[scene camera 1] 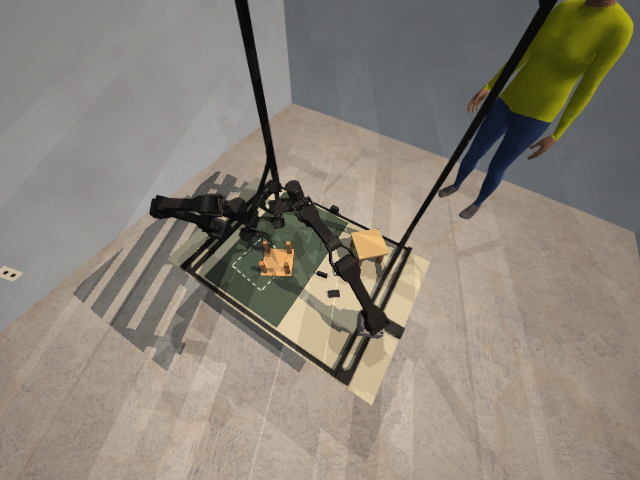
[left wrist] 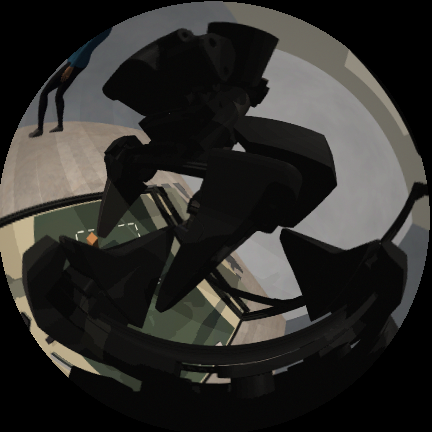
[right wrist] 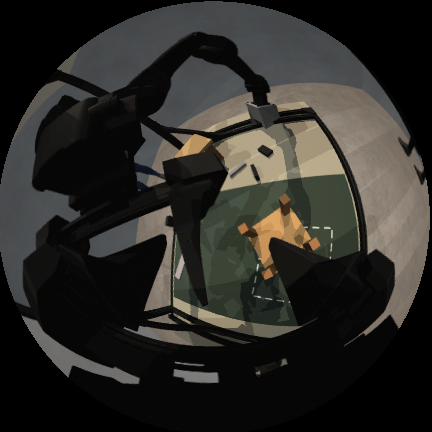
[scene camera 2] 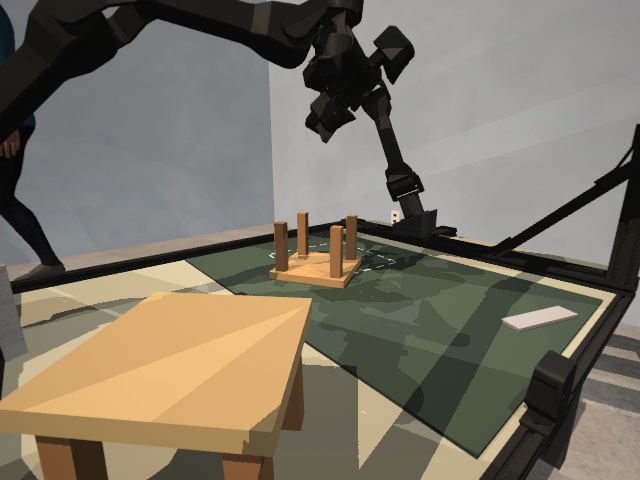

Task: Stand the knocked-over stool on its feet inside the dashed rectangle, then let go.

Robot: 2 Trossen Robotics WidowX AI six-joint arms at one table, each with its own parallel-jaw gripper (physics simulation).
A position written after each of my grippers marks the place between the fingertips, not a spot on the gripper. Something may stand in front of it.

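A light wooden table [scene camera 2: 223, 373] rests on the table; scene camera 1 also shows the light wooden table [scene camera 1: 368, 244], but in the left wrist view it is out of frame. My left gripper [scene camera 2: 372, 100] is open and holds nothing. Further views of my left gripper [scene camera 1: 259, 206] include the left wrist view, with the gripper [left wrist: 229, 232] visible there. My right gripper [scene camera 2: 338, 126] is likewise open and empty. Scene camera 1 shows my right gripper [scene camera 1: 269, 224], the left wrist view shows it [left wrist: 118, 263], and so does the right wrist view, with the gripper [right wrist: 219, 241] visible.
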